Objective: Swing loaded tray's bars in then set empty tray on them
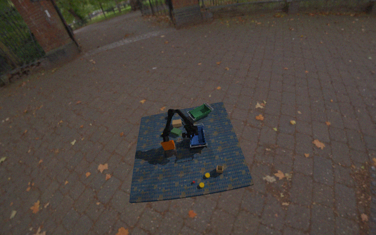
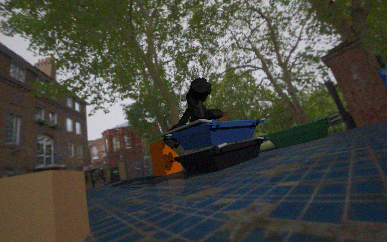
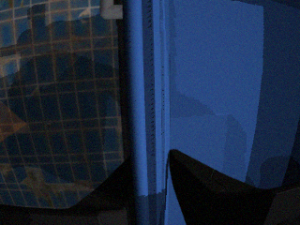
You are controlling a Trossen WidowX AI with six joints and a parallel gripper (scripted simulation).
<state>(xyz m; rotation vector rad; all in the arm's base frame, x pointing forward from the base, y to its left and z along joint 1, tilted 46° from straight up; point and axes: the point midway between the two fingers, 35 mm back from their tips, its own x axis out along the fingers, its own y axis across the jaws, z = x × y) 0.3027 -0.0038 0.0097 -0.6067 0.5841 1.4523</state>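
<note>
The blue tray lies 7 cm ahead of my gripper tip and 3 cm above it. Round my gripper tip: tan block: 18 cm behind, 34 cm to the left, 6 cm below; small brown box: 25 cm ahead, 43 cm to the right, 7 cm below; green block: 19 cm behind, 20 cm to the left, 7 cm below.
</note>
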